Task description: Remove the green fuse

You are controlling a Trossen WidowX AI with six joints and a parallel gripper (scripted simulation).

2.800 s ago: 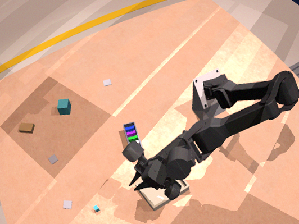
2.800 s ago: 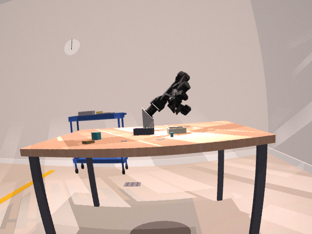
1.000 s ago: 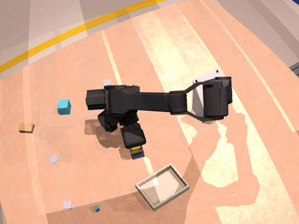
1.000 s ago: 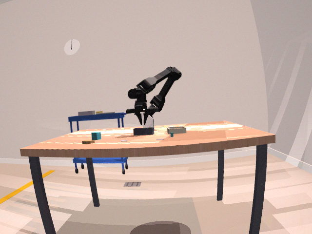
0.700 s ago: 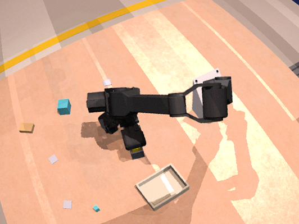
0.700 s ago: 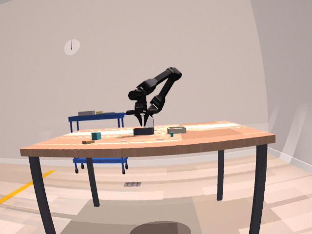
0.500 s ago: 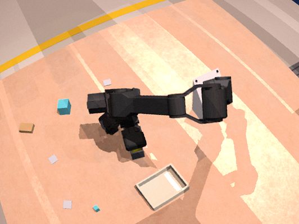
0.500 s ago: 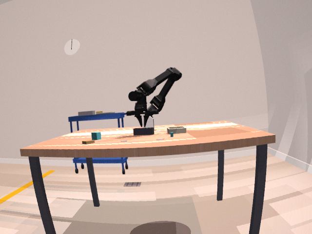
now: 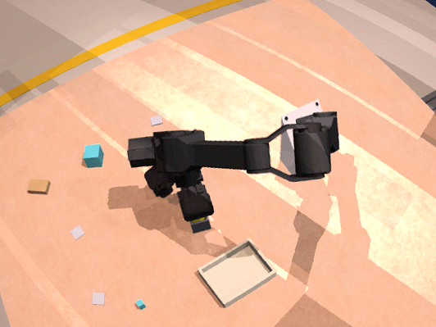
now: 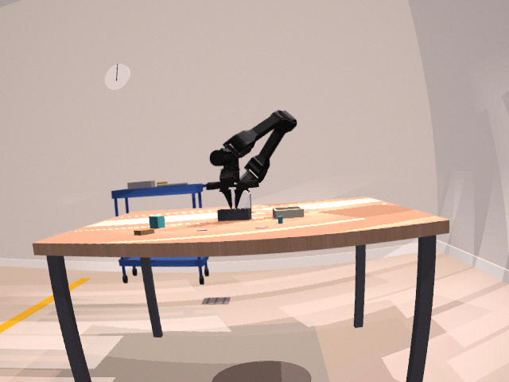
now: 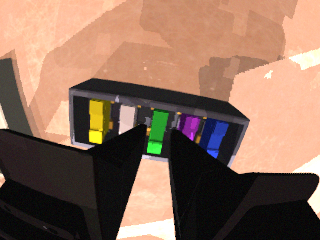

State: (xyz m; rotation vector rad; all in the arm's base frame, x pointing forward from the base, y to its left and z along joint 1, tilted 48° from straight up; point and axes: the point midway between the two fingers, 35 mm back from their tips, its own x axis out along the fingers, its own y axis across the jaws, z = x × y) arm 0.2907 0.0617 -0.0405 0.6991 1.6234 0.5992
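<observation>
Right now my gripper tip is 20 mm above the green fuse. Round my gripper tip: purple fuse: 20 mm to the right, 20 mm below; blue fuse: 10 mm behind, 40 mm to the right, 20 mm below; white fuse: 20 mm to the left, 20 mm below.
</observation>
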